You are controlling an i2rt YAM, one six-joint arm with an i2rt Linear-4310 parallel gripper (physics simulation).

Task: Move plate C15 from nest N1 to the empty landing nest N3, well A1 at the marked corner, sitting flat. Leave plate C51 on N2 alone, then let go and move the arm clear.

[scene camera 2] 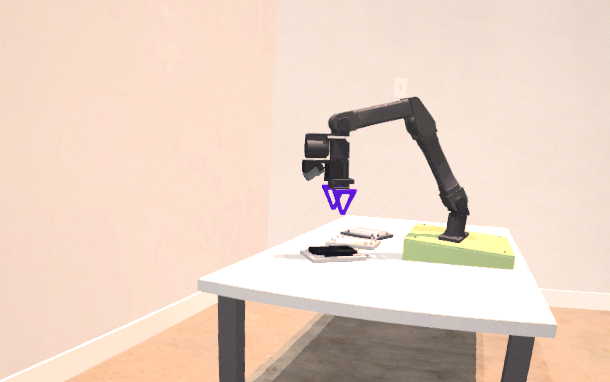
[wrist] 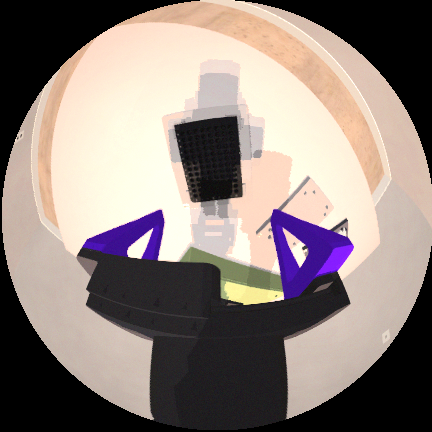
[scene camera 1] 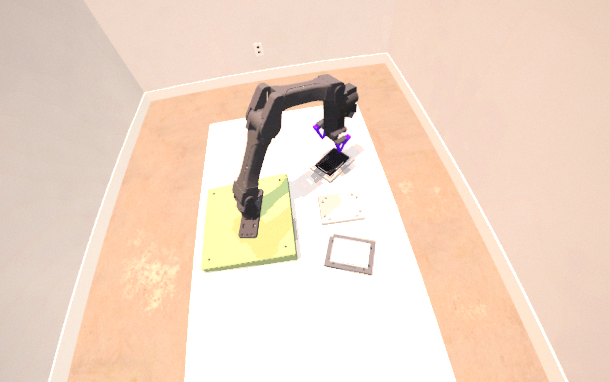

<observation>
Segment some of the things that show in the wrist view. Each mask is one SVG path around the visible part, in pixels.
My gripper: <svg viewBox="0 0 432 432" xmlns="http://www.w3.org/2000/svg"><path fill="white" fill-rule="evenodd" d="M350 239L342 234L273 208L270 225L284 299L240 305L221 305L220 269L216 265L207 262L157 260L164 227L162 209L157 209L135 220L87 238L78 251L76 259L91 276L86 286L89 294L85 305L114 325L141 338L152 341L149 403L154 421L192 429L232 430L266 425L286 419L287 369L283 340L312 329L350 304L342 280L337 272L353 249ZM152 228L141 258L128 257L127 248ZM282 227L308 248L308 254L300 267L289 248Z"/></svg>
A black perforated plate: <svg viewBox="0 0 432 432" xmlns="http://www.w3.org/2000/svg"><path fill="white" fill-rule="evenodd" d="M236 116L201 119L174 125L190 201L193 203L242 197L241 163Z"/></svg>
</observation>
